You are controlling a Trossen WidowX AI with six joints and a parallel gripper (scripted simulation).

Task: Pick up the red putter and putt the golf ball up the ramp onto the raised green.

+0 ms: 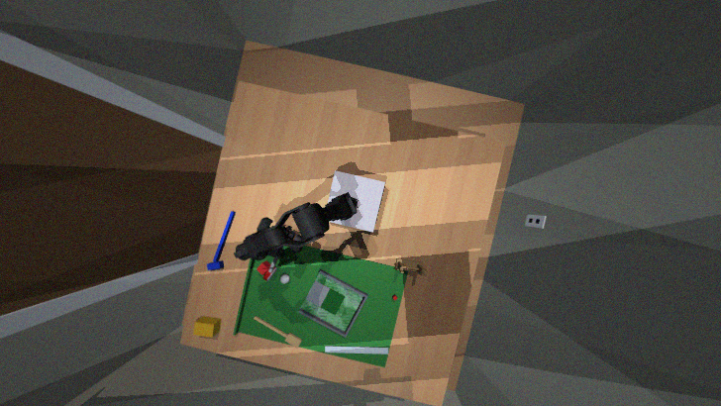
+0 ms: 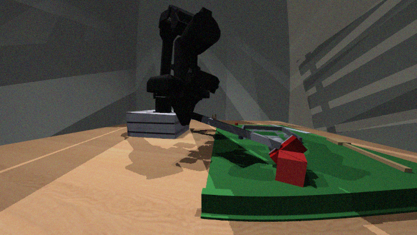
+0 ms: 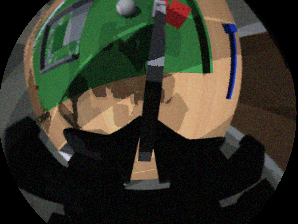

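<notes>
The red putter is 12 cm ahead of my gripper tip, 1 cm to the right of it and 1 cm below it. Round my gripper tip: red cube (22 cm ahead, 7 cm to the right, 5 cm below); blue putter (30 cm to the right, 18 cm ahead, 6 cm below); white golf ball (23 cm ahead, 5 cm below, 4 cm to the left).
</notes>
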